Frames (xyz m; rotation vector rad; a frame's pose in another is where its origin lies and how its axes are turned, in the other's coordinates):
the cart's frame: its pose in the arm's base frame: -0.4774 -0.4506 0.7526 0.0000 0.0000 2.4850
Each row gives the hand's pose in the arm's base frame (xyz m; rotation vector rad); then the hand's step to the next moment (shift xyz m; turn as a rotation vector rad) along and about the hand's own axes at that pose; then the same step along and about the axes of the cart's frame.
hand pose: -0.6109 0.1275 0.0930 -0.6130 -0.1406 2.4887
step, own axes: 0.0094 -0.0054 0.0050 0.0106 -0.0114 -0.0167
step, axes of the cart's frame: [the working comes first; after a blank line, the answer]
step, axes of the arm's base frame: -0.0065 0.0098 0.0020 0.0056 0.0148 -0.0165

0.0111 -0.0038 0.0020 0.0046 -0.0151 -0.0165
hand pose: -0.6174 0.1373 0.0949 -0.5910 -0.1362 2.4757
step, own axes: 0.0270 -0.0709 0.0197 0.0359 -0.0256 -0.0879
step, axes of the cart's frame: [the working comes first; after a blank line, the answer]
step, axes of the arm's base frame: 0.0084 0.0744 0.0233 0.0259 0.0384 -0.0868

0.0387 -0.0641 0.0233 0.0029 -0.0462 -0.0868
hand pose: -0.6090 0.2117 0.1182 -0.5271 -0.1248 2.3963
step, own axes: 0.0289 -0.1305 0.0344 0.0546 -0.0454 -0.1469
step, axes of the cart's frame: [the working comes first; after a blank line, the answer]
step, axes of the arm's base frame: 0.0441 0.1205 0.0508 0.0486 0.0627 -0.1426

0.0386 -0.1224 0.0508 -0.0002 -0.0793 -0.1426
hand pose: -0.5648 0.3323 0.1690 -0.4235 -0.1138 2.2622
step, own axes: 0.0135 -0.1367 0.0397 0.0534 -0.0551 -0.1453
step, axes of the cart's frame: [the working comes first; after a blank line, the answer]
step, axes of the arm's base frame: 0.0759 0.1032 0.0635 0.0557 0.0683 -0.1387

0.0029 -0.1281 0.0635 -0.0024 -0.0881 -0.1387
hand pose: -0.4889 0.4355 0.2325 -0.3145 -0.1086 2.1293
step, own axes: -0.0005 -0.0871 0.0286 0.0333 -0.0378 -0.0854
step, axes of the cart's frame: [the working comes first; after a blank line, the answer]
step, axes of the arm's base frame: 0.0634 0.0486 0.0450 0.0361 0.0447 -0.0808

-0.0206 -0.0772 0.0450 -0.0013 -0.0575 -0.0808
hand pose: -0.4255 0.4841 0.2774 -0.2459 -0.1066 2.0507
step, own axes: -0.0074 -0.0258 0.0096 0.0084 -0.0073 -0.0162
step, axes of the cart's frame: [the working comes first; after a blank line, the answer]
step, axes of the arm's base frame: 0.0235 0.0060 0.0150 0.0060 0.0104 -0.0156

-0.0150 -0.0191 0.0150 0.0016 -0.0119 -0.0156
